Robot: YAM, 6 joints.
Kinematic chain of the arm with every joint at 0, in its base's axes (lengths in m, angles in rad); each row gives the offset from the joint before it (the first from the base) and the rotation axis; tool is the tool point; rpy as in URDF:
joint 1: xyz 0 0 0.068 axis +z
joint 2: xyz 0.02 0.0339 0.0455 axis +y
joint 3: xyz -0.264 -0.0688 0 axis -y
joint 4: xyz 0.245 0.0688 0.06 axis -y
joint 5: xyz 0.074 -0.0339 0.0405 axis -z
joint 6: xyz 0.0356 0 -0.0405 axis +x
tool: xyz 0 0 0 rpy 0 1.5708 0
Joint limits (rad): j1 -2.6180..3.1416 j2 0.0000..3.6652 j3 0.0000..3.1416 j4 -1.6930..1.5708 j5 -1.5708..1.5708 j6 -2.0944..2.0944
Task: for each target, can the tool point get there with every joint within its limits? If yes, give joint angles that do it. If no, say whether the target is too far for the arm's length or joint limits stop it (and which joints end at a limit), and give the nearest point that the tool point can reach.
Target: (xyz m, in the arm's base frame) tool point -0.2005 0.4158 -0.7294
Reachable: no: too far | nearest point -0.1531 0.3175 -0.3651 | short by 0.380 m
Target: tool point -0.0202 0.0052 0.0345
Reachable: yes | joints -1.6374 2.8038 0.2452 -0.7629 0.6123 -0.8276
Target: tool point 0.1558 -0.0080 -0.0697
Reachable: yes | joints -0.2041 2.5354 0.3398 0.7434 -0.7315 0.3601
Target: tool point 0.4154 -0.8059 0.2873
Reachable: no: too far | nearest point 0.2905 -0.5637 0.2339 | short by 0.278 m
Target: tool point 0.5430 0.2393 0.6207
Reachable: no: too far | nearest point 0.4473 0.1971 0.5282 | short by 0.140 m
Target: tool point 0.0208 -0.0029 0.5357
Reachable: yes | joints -0.1852 0.6640 1.5727 -0.6372 -0.0286 1.5619
